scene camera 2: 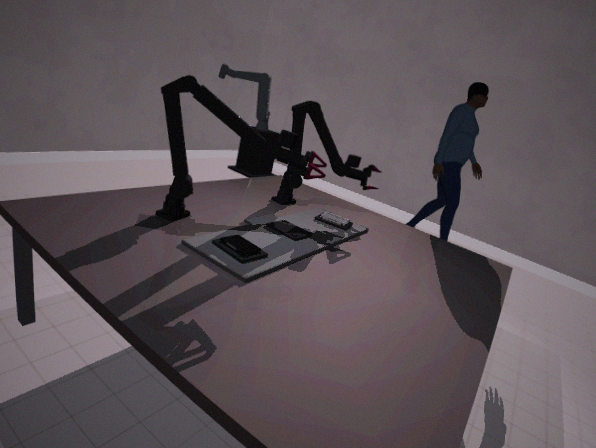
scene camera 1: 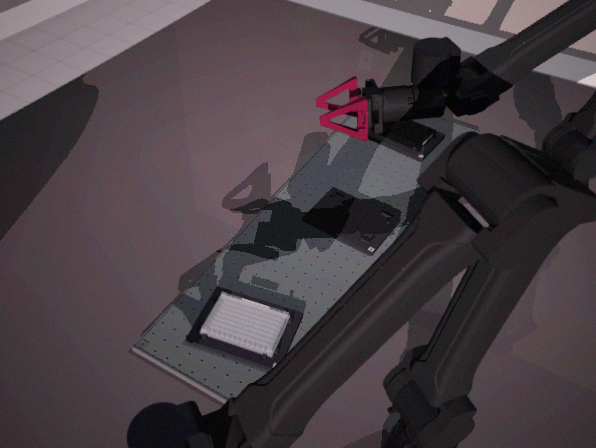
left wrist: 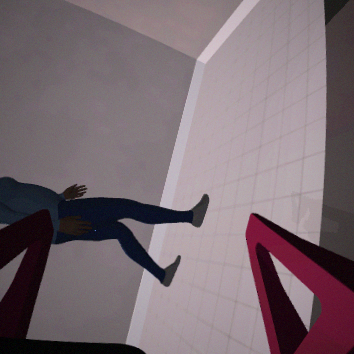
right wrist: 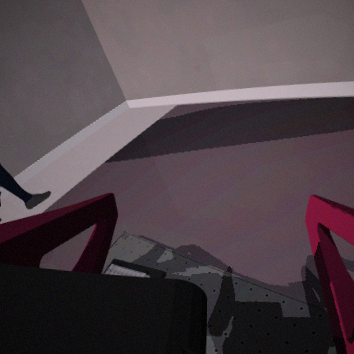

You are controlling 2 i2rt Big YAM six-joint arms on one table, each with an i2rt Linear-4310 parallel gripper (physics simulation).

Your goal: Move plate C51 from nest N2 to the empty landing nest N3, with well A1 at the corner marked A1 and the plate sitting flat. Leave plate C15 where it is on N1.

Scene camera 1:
my right gripper
white well plate
dark plate
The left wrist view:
my left gripper
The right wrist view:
my right gripper
